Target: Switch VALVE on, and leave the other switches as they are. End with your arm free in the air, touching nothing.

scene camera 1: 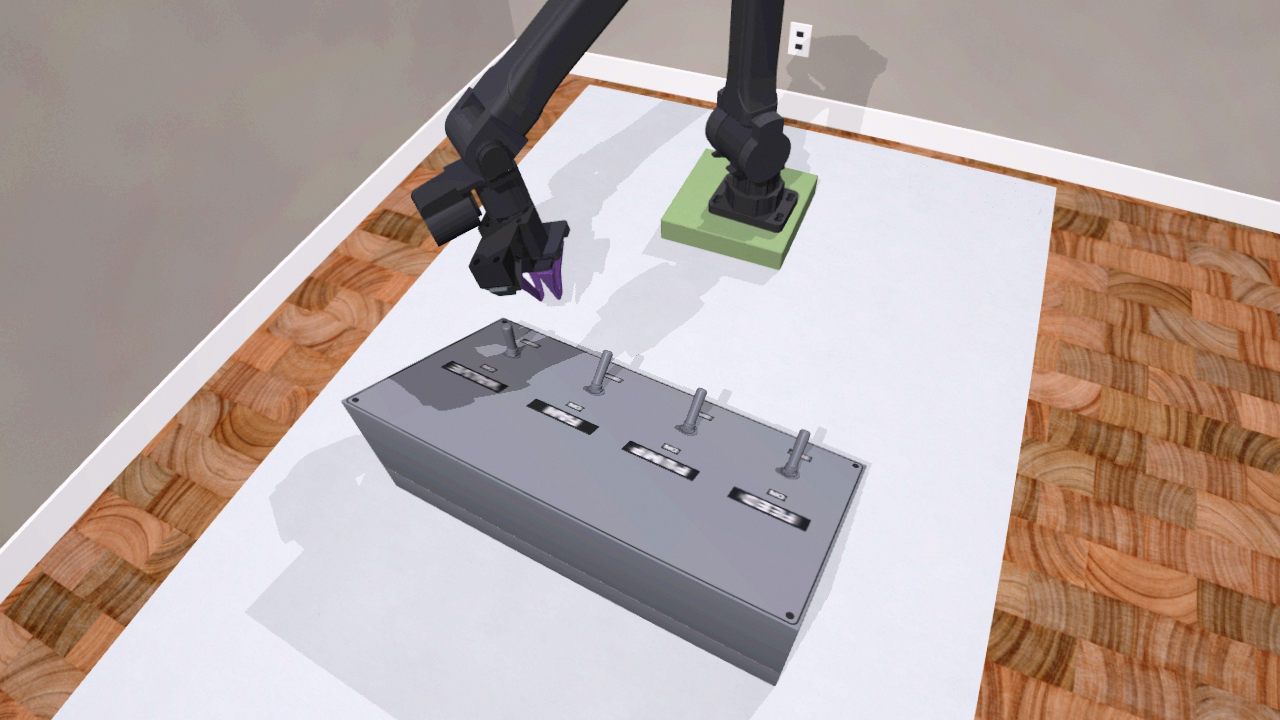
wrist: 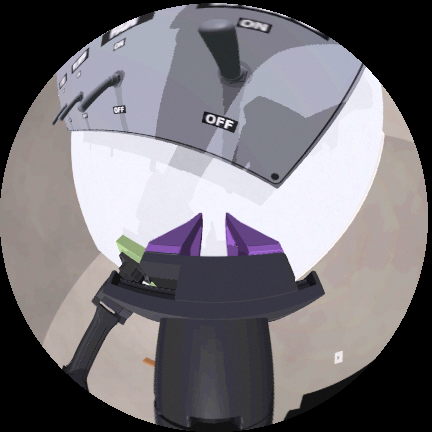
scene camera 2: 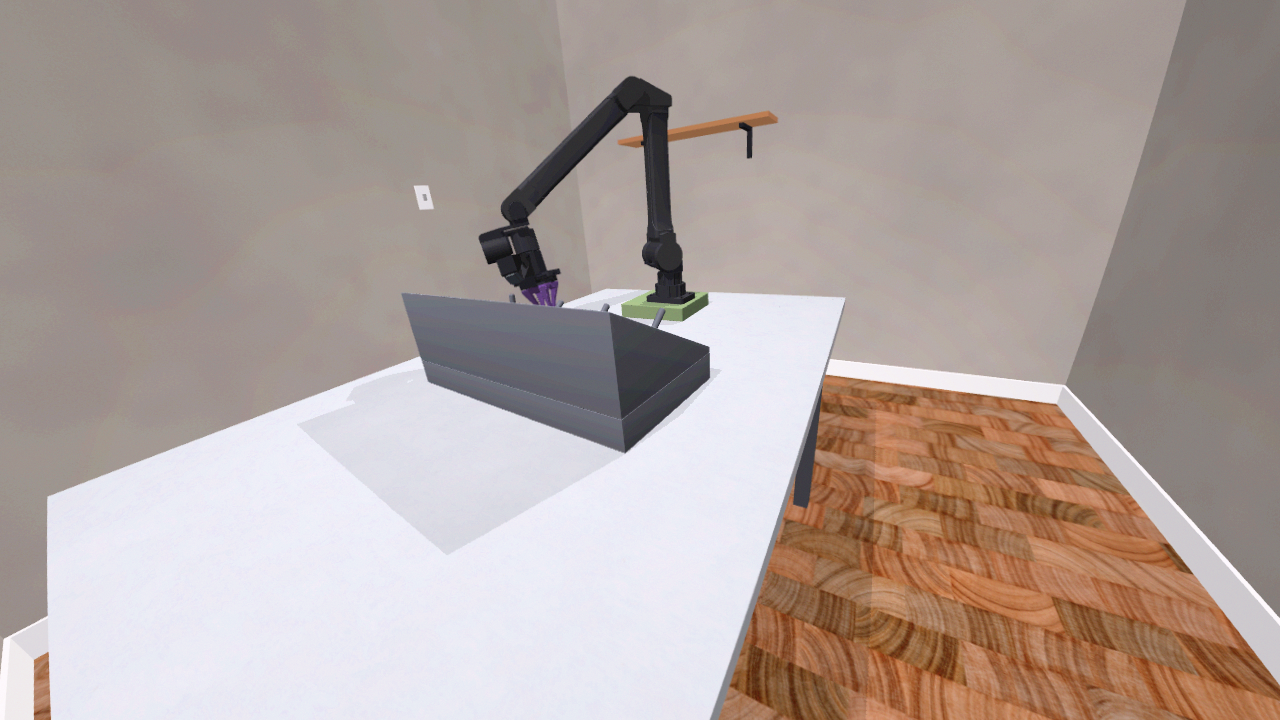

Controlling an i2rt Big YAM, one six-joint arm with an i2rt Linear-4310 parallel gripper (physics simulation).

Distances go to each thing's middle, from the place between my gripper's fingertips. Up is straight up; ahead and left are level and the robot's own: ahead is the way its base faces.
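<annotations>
Picture the grey switch box (scene camera 1: 703, 530): my hand is 20 mm below it, 200 mm short of it and 200 mm to the right of it.
</annotations>
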